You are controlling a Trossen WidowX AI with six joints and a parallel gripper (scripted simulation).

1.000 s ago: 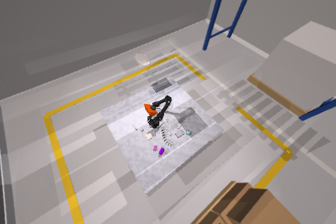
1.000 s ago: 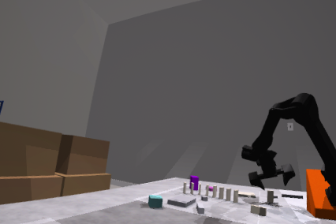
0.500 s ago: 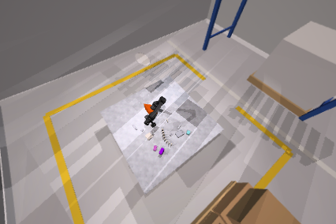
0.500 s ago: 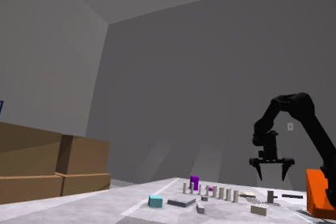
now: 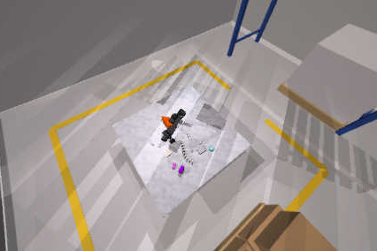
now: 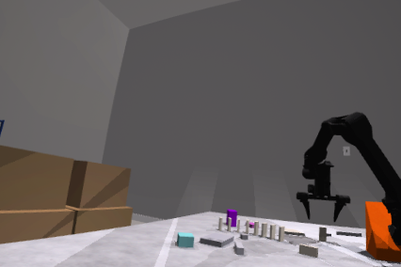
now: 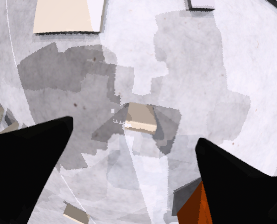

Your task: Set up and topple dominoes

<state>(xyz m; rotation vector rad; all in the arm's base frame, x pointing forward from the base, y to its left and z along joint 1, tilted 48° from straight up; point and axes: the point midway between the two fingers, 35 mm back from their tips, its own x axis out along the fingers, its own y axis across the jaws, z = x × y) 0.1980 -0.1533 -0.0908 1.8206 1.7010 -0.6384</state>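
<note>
Now: gripper tip 100 mm short of the flat beige tile, 100 mm to the left of it and 70 mm above it. The rest, counted from my gripper tip: grey slab (330 mm ahead, 250 mm to the left, 70 mm below); cube (400 mm ahead, 350 mm to the left, 60 mm below); purple block (370 mm ahead, 100 mm to the right, 40 mm below).
</note>
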